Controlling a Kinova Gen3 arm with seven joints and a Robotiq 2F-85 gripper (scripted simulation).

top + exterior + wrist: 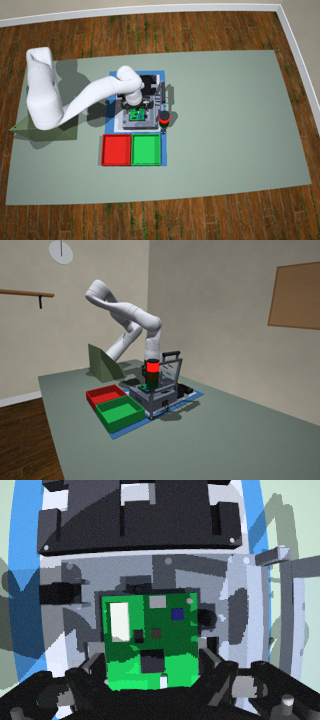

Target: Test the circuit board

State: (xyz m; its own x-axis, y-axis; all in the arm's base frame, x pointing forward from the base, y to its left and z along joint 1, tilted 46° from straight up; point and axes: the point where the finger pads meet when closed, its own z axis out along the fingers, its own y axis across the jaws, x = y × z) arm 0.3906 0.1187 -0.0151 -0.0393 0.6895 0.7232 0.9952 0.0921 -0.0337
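My gripper is now right at the green circuit board. From my hand the other things lie so: nest: 10 mm ahead, 10 mm to the left; black latch hook: 60 mm behind, 60 mm to the left, 10 mm above; clear lid: 120 mm ahead, 110 mm above.
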